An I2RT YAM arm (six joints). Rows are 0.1 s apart.
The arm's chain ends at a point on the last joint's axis. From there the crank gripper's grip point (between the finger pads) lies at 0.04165 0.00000 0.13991 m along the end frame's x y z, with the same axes.
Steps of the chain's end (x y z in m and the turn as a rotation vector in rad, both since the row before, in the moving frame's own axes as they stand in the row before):
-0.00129 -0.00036 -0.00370 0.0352 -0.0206 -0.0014
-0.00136 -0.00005 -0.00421 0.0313 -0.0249 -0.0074
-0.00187 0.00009 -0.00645 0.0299 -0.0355 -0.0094
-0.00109 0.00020 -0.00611 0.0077 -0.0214 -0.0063
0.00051 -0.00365 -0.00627 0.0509 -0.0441 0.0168
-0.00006 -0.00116 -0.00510 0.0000 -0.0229 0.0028
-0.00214 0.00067 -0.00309 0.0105 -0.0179 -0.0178
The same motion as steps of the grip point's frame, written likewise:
-0.00418 -0.00535 -0.00296 0.0352 -0.0206 -0.0014
-0.00487 -0.00474 -0.00329 0.0313 -0.0249 -0.0074
-0.00688 -0.00448 -0.00513 0.0299 -0.0355 -0.0094
-0.00410 -0.00113 -0.00526 0.0077 -0.0214 -0.0063
-0.00564 -0.01017 -0.00473 0.0509 -0.0441 0.0168
-0.00327 -0.00105 -0.00418 0.0000 -0.0229 0.0028
-0.00467 -0.00152 -0.00238 0.0105 -0.0179 -0.0178

